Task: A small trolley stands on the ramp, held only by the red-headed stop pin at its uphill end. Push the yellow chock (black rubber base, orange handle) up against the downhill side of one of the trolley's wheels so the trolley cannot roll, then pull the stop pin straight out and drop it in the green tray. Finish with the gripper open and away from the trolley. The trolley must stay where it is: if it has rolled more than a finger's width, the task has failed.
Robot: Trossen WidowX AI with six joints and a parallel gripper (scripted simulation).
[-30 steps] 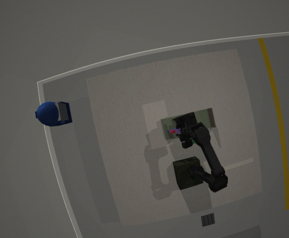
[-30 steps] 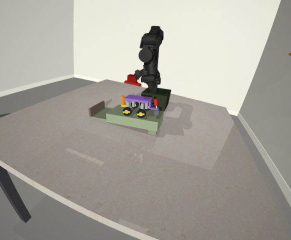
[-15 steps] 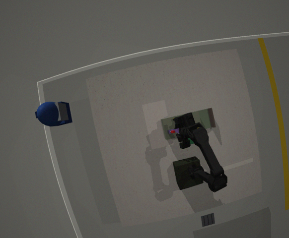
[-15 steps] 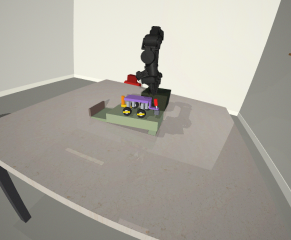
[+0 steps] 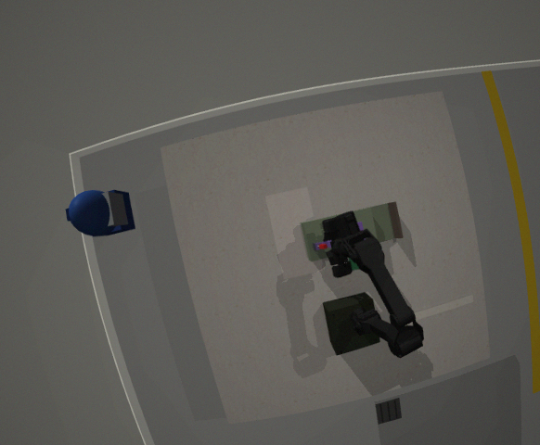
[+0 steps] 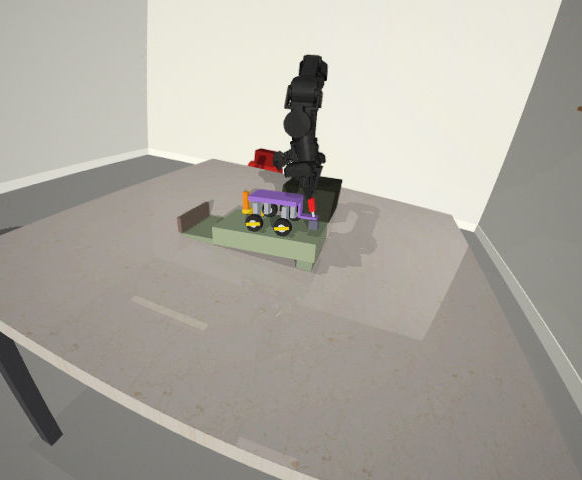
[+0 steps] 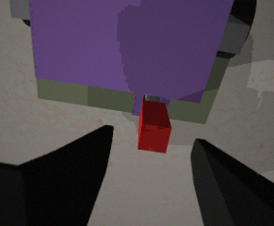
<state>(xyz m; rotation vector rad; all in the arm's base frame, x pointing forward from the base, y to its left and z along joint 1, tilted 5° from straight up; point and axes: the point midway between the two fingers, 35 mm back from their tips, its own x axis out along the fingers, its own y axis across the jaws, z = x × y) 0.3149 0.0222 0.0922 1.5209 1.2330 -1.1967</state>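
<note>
Right now the stop pin is 4 cm below my gripper tip and 1 cm to the left of it. Also, from my gripper tip: ramp (12 cm below, 9 cm to the right); then trolley (8 cm to the right, 6 cm below); then chock (16 cm to the right, 8 cm below, 7 cm behind).
</note>
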